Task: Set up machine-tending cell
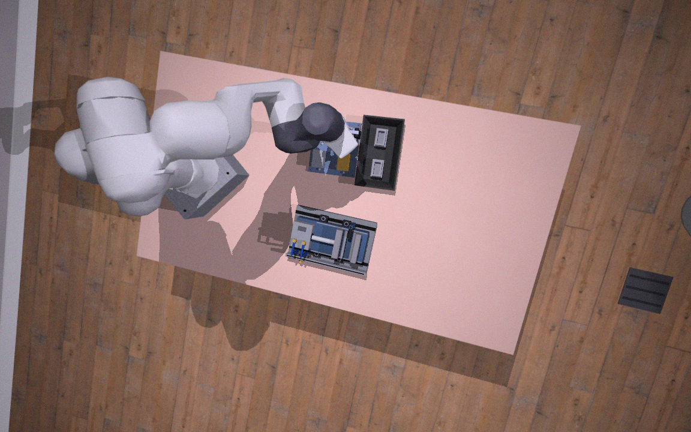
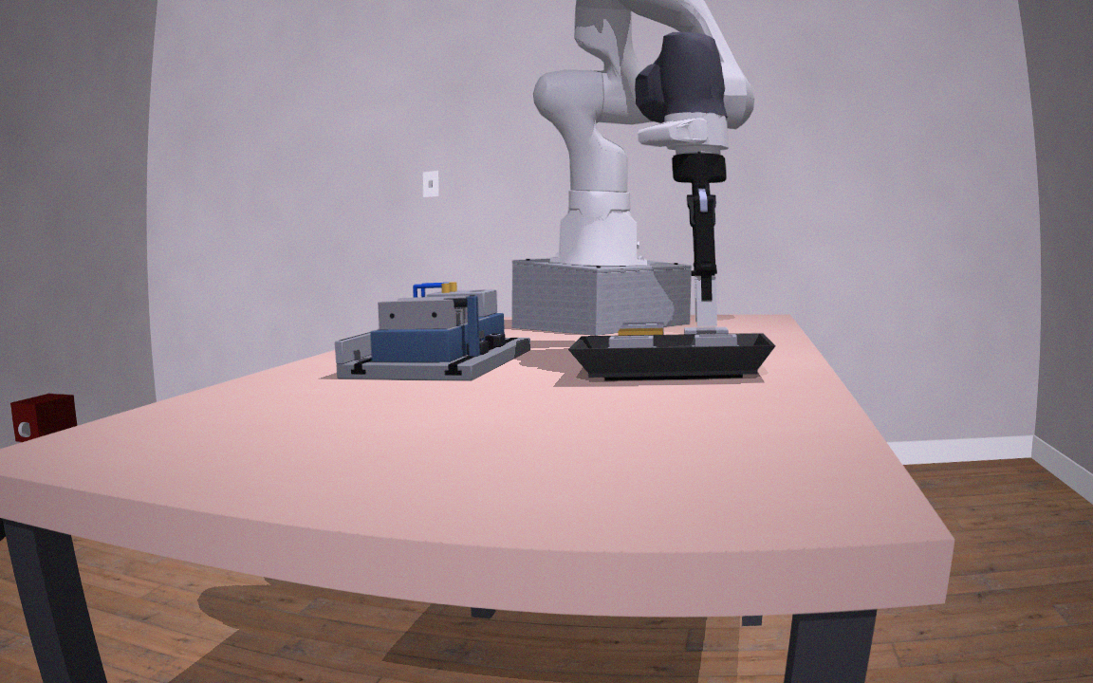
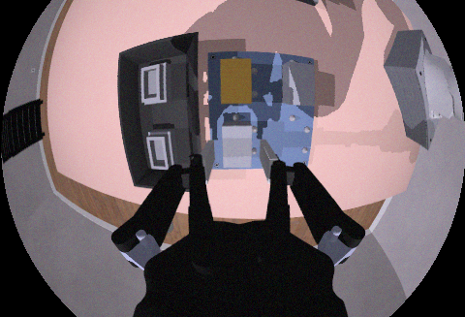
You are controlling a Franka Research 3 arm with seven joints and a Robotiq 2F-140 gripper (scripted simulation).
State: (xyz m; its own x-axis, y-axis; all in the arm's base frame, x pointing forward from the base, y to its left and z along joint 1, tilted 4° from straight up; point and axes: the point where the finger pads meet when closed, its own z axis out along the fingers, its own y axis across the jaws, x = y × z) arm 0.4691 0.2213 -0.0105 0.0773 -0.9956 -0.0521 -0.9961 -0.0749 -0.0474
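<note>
The aluminium blank is 50 mm below my hand. From my hand the other things lie so: cylinder (80 mm behind, 370 mm to the right); then brass blank (10 mm ahead, 90 mm to the right, 50 mm below); then vise (20 mm ahead, 370 mm to the right, 40 mm below).
</note>
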